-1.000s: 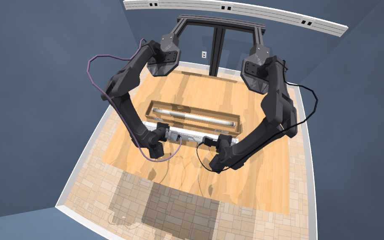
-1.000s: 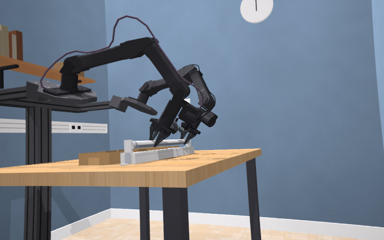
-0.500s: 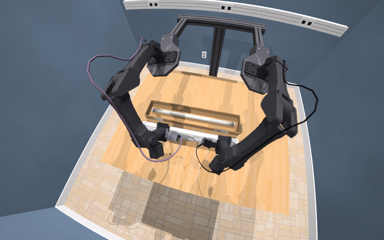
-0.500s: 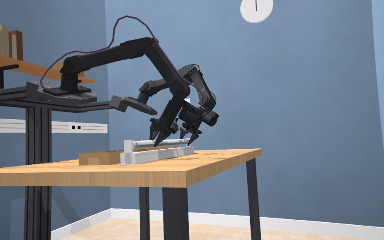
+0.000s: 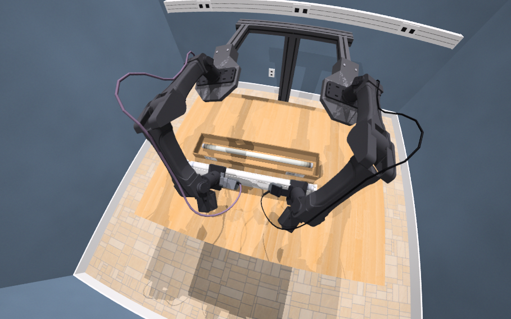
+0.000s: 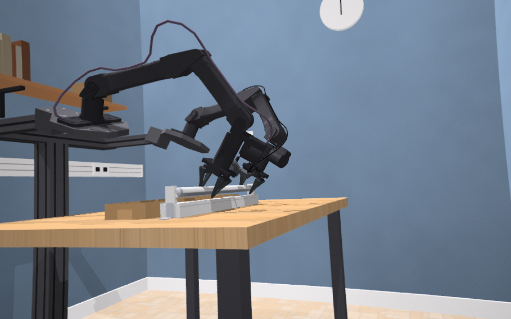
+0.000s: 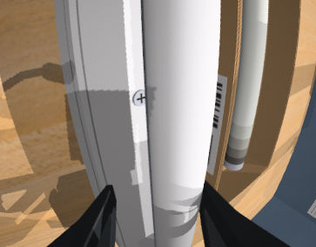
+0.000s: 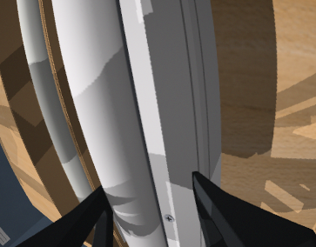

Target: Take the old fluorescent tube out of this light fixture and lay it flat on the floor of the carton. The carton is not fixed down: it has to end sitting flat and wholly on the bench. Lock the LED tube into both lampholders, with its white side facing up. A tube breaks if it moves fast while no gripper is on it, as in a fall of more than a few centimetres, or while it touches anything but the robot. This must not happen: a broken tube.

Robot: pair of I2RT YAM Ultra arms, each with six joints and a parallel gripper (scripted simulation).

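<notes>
My right hand is 10 mm past the light fixture, 120 mm to the right of it and 10 mm above it. The rest, counted from my right hand: LED tube: 10 mm behind, 120 mm to the left; then brown carton: 150 mm behind, 120 mm to the left, 40 mm below; then old fluorescent tube: 150 mm behind, 120 mm to the left, 50 mm below.
</notes>
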